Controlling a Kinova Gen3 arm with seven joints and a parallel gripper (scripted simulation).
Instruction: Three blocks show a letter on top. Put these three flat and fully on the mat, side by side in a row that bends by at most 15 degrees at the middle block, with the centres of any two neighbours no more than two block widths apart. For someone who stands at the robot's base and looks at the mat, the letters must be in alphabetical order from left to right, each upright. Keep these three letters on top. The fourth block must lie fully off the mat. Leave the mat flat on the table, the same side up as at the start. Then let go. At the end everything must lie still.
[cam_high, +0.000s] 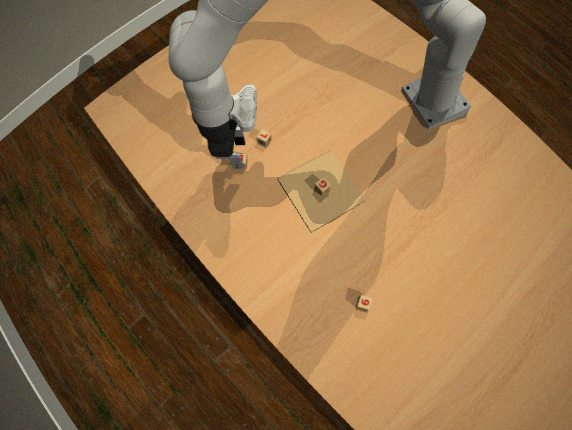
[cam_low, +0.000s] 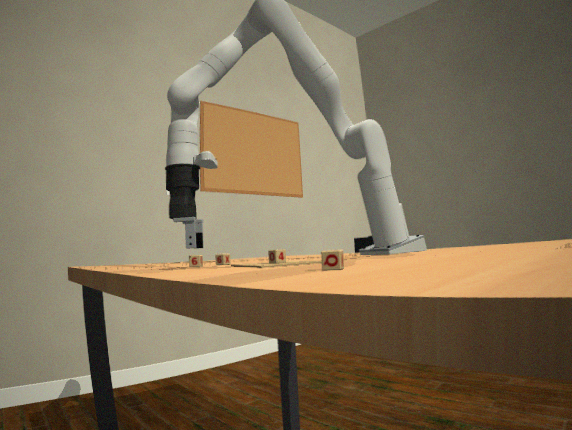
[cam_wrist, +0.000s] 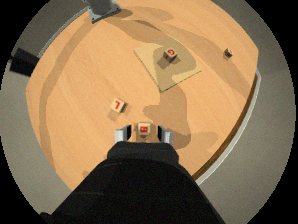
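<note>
Now: the block marked B 5 cm below my hand. The rest, counted from my hand: tan mat (15 cm to the left, 11 cm behind, 6 cm below).
</note>
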